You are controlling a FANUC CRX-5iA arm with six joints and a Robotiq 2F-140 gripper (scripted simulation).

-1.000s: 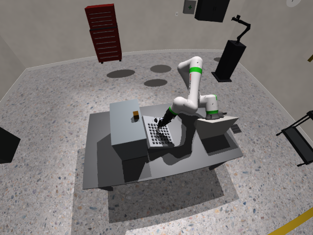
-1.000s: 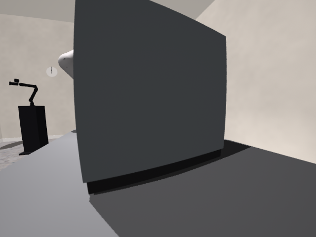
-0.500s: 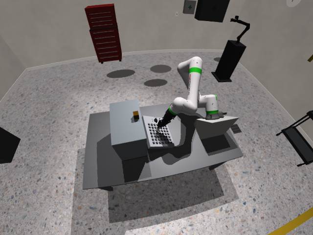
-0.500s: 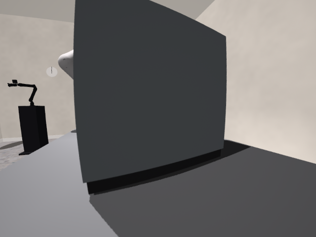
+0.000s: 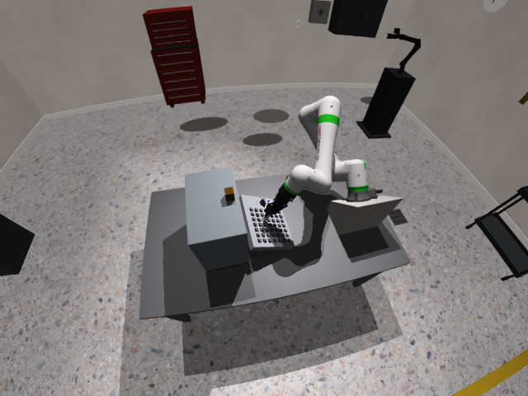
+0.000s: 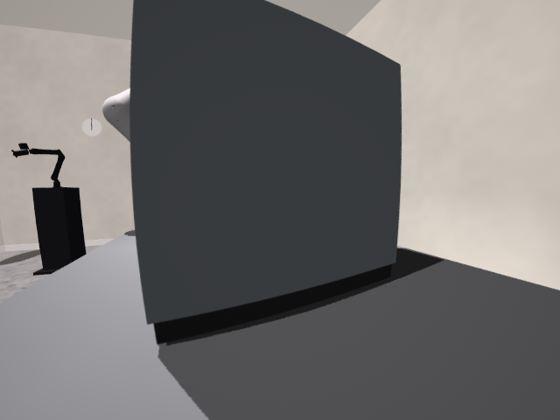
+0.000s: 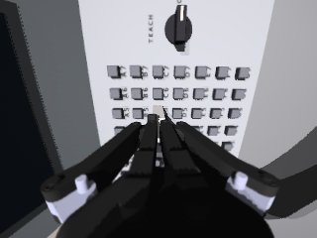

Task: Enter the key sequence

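The key lies 70 mm to the left of my hand, 40 mm below it and 20 mm behind it. From my hand the other things lie so: white keypad panel 80 mm below, 10 mm to the right, 10 mm ahead; then black selector knob 130 mm to the right, 30 mm below, 10 mm behind.
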